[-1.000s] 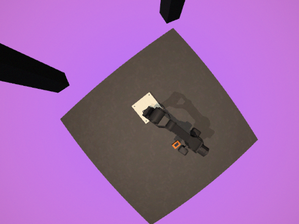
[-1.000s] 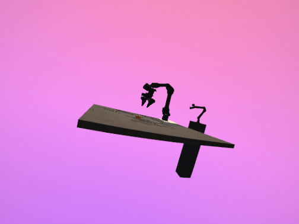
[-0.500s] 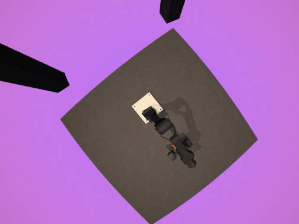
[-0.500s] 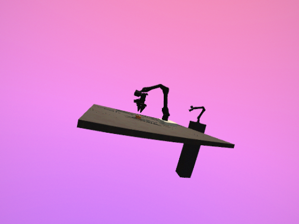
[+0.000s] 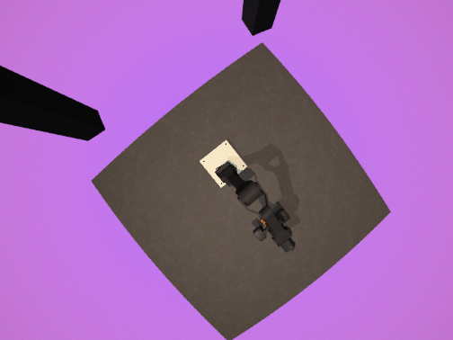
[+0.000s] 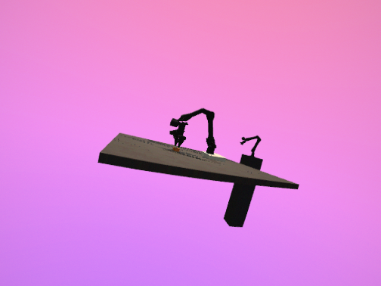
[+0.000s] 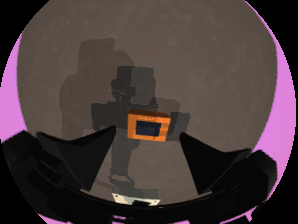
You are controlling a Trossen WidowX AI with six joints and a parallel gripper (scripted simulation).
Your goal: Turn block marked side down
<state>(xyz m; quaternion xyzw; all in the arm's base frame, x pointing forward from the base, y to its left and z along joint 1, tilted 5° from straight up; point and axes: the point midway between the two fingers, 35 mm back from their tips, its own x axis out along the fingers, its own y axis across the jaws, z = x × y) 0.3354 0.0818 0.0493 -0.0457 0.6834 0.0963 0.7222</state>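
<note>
The orange block lies 2 cm below my gripper tip.
</note>
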